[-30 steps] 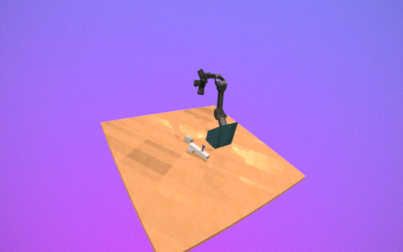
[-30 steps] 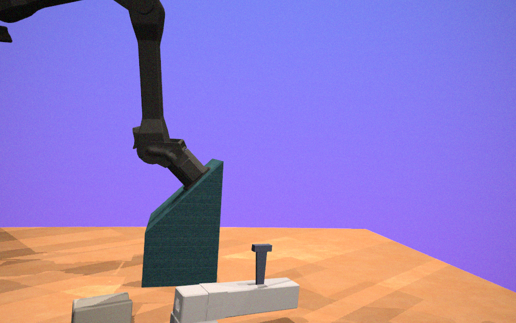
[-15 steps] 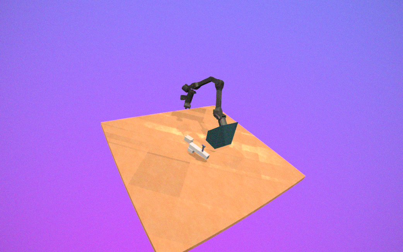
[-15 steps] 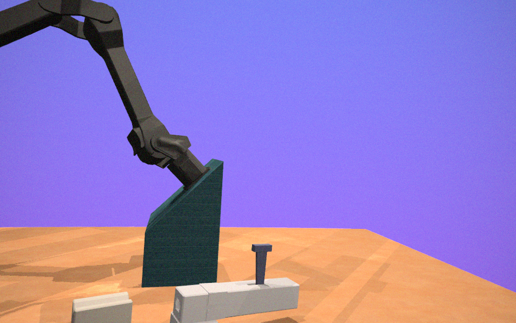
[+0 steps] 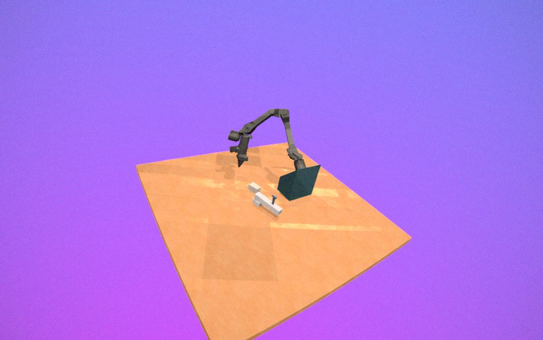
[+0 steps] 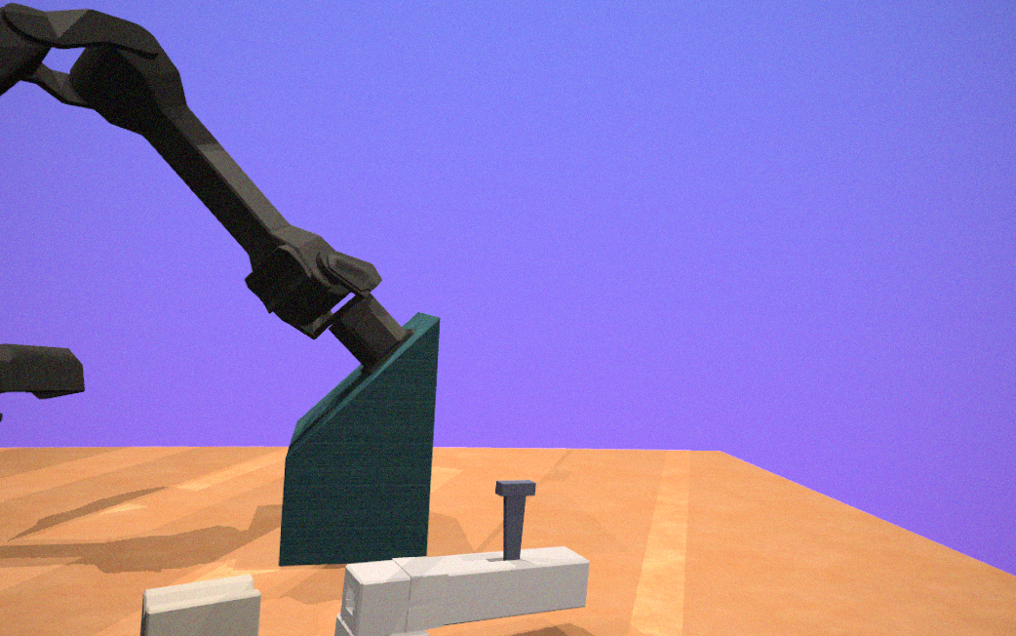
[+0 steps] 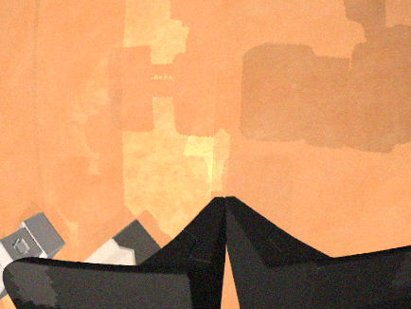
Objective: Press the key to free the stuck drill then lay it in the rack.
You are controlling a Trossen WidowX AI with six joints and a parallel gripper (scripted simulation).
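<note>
Now: the dark blue t-shaped key 36 cm to the left of my gripper tip and 1 cm below it. Also, from my gripper tip: drill (1 cm ahead, 31 cm to the left, 5 cm below); housing (1 cm ahead, 33 cm to the left, 6 cm below); grey rack (3 cm behind, 15 cm to the left, 8 cm below).
</note>
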